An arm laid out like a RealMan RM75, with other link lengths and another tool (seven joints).
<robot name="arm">
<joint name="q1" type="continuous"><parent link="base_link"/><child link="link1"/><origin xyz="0.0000 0.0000 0.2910"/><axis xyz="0 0 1"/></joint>
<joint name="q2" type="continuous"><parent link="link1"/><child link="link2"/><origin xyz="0.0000 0.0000 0.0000"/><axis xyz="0 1 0"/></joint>
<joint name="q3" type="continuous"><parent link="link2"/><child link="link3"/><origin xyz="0.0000 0.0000 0.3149"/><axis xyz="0 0 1"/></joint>
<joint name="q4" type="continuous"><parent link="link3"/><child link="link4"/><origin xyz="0.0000 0.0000 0.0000"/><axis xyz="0 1 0"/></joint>
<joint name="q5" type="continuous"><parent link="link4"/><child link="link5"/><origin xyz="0.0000 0.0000 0.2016"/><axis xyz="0 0 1"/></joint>
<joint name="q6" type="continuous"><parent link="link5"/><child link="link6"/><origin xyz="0.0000 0.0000 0.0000"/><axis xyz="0 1 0"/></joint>
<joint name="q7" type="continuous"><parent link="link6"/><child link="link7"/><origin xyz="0.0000 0.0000 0.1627"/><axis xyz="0 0 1"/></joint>
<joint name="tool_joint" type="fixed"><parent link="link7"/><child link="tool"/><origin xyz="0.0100 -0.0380 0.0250" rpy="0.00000 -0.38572 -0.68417"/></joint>
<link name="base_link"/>
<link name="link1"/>
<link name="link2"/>
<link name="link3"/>
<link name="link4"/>
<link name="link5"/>
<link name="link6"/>
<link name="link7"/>
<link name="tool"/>
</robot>
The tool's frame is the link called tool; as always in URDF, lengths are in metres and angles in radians. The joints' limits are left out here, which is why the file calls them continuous.
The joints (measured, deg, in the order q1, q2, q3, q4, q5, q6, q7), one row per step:
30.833, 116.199, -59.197, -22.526, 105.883, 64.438, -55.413
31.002, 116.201, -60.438, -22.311, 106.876, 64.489, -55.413
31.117, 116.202, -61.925, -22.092, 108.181, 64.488, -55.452
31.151, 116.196, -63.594, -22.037, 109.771, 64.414, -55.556
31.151, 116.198, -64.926, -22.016, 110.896, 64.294, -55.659
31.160, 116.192, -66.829, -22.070, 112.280, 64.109, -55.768
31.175, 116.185, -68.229, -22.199, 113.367, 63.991, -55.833
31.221, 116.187, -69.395, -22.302, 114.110, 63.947, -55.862
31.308, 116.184, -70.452, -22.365, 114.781, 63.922, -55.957
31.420, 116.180, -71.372, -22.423, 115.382, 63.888, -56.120
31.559, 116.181, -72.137, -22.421, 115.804, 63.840, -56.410
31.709, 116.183, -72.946, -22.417, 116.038, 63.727, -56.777
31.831, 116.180, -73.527, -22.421, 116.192, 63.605, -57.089
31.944, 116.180, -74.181, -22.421, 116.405, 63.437, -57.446
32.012, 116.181, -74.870, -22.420, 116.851, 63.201, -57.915
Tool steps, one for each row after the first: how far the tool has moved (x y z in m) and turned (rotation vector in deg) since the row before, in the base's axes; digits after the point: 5 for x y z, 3 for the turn. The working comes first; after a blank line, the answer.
Tool pose at each row, in the base's axes (x y z in m, rotation vector in deg; the steps are taken from these numbers as rounded here):
0.32937, 0.42294, -0.03379, -108.269, 53.267, 76.045
0.32651, 0.42251, -0.03645, -108.760, 53.505, 76.410
0.32375, 0.42185, -0.03923, -109.160, 53.792, 76.817
0.32093, 0.42143, -0.04142, -109.444, 53.913, 77.287
0.31918, 0.42080, -0.04342, -109.777, 53.995, 77.478
0.31675, 0.41976, -0.04641, -110.477, 54.037, 77.597
0.31447, 0.41933, -0.04826, -110.952, 53.987, 77.803
0.31236, 0.41870, -0.05022, -111.551, 53.944, 77.926
0.31024, 0.41828, -0.05204, -112.163, 53.820, 78.037
0.30818, 0.41817, -0.05355, -112.737, 53.585, 78.137
0.30651, 0.41813, -0.05506, -113.376, 53.219, 78.103
0.30523, 0.41783, -0.05700, -114.267, 52.733, 77.822
0.30437, 0.41779, -0.05833, -114.932, 52.298, 77.565
0.30361, 0.41769, -0.05979, -115.608, 51.835, 77.264
0.30308, 0.41781, -0.06091, -116.067, 51.320, 77.020

-0.00286, -0.00043, -0.00266, -0.490, 0.254, 0.356
-0.00276, -0.00066, -0.00278, -0.459, 0.316, 0.303
-0.00282, -0.00042, -0.00219, -0.284, 0.322, 0.330
-0.00175, -0.00063, -0.00200, -0.282, 0.106, 0.247
-0.00243, -0.00104, -0.00299, -0.501, -0.019, 0.444
-0.00228, -0.00043, -0.00185, -0.299, 0.050, 0.387
-0.00211, -0.00063, -0.00196, -0.383, -0.025, 0.420
-0.00212, -0.00042, -0.00182, -0.343, -0.061, 0.454
-0.00206, -0.00011, -0.00151, -0.251, -0.096, 0.470
-0.00167, -0.00004, -0.00151, -0.209, -0.240, 0.502
-0.00128, -0.00030, -0.00194, -0.295, -0.488, 0.591
-0.00086, -0.00004, -0.00133, -0.177, -0.417, 0.451
-0.00076, -0.00010, -0.00146, -0.167, -0.456, 0.452
-0.00053, 0.00012, -0.00112, 0.005, -0.396, 0.374

